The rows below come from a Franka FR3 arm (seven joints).
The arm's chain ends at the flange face. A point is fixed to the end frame.
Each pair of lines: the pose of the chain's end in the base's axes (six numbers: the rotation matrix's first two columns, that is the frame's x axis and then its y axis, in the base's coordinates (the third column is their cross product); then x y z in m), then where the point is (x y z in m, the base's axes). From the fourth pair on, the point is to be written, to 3 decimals.
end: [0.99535 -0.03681 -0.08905 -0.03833 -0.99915 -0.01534 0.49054 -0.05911 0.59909]
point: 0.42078 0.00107 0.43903
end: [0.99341 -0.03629 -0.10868 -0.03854 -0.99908 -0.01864 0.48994 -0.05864 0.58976]
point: 0.41705 0.00218 0.43134
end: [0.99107 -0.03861 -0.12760 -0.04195 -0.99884 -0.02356 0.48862 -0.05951 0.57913]
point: 0.41295 0.00243 0.42246
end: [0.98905 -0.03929 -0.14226 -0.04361 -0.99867 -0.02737 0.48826 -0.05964 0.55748]
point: 0.410 0.003 0.402
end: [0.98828 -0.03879 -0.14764 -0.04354 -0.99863 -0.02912 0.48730 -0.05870 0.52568]
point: 0.409 0.004 0.371
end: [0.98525 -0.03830 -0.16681 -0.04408 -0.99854 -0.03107 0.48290 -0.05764 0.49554]
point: 0.401 0.006 0.343
